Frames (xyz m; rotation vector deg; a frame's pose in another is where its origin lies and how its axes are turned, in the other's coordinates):
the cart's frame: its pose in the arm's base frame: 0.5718 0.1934 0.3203 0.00 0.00 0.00
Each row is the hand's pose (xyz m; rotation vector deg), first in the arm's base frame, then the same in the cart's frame.
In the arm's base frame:
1: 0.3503 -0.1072 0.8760 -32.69 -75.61 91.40
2: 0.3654 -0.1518 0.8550 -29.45 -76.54 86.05
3: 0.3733 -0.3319 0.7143 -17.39 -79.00 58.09
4: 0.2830 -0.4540 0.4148 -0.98 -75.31 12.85
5: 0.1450 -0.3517 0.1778 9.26 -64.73 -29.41
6: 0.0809 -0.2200 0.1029 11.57 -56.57 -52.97
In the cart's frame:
1: -0.2215 -0.3006 0.5557 -32.69 -75.61 91.40
2: -0.2064 -0.3452 0.5347 -29.45 -76.54 86.05
3: -0.1985 -0.5253 0.3940 -17.39 -79.00 58.09
4: -0.2888 -0.6474 0.0945 -0.98 -75.31 12.85
5: -0.4268 -0.5451 -0.1425 9.26 -64.73 -29.41
6: -0.4909 -0.4134 -0.2174 11.57 -56.57 -52.97

